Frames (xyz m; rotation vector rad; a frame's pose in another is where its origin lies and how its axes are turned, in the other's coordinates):
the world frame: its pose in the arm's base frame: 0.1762 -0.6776 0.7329 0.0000 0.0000 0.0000
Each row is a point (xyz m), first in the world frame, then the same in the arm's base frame.
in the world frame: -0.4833 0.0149 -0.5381
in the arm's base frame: -0.3071 -0.6627 0.1948
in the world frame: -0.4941 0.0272 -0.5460
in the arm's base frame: -0.3179 -0.6504 0.1869
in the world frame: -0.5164 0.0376 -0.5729
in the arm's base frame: -0.3402 -0.6400 0.1600
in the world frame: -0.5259 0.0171 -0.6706
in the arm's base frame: -0.3497 -0.6605 0.0623
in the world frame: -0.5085 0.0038 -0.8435
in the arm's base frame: -0.3323 -0.6738 -0.1106
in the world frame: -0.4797 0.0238 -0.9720
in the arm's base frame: -0.3035 -0.6538 -0.2391
